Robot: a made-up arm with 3 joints. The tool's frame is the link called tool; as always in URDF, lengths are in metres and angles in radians.
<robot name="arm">
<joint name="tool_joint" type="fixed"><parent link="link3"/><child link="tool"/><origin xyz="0.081 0.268 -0.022" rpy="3.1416 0 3.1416"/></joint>
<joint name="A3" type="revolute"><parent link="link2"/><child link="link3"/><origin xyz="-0.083 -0.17 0.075" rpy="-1.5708 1.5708 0"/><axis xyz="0 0 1"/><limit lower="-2.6" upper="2.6" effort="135" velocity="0.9"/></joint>
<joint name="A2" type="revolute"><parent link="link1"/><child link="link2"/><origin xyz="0.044 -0.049 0.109" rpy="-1.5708 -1.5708 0"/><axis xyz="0 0 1"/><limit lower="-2.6" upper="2.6" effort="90" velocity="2.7"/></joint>
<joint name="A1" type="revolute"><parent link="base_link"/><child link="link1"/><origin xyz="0 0 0.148" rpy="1.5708 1.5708 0"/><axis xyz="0 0 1"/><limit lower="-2.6" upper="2.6" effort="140" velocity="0.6"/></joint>
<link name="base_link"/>
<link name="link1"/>
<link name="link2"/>
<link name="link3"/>
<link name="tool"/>
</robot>
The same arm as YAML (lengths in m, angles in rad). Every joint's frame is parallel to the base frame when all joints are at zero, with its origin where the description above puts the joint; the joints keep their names.
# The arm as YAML. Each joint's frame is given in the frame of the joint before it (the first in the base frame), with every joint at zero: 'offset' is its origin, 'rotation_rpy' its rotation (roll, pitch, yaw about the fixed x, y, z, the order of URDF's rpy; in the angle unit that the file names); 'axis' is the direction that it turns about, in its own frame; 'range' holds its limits. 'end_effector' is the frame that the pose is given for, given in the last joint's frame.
length_unit: m
angle_unit: rad
chain:
  - id: A1
    offset: [0.0, 0.0, 0.148]
    rotation_rpy: [0.0, 0.0, 0.0]
    axis: [0.0, -1.0, 0.0]
    range: [-2.6, 2.6]
  - id: A2
    offset: [-0.049, -0.109, -0.044]
    rotation_rpy: [0.0, 0.0, 0.0]
    axis: [1.0, 0.0, 0.0]
    range: [-2.6, 2.6]
  - id: A3
    offset: [0.075, 0.083, 0.17]
    rotation_rpy: [0.0, 0.0, 0.0]
    axis: [0.0, 0.0, -1.0]
    range: [-2.6, 2.6]
end_effector:
  offset: [-0.081, 0.268, 0.022]
  rotation_rpy: [0.0, 0.0, 0.0]

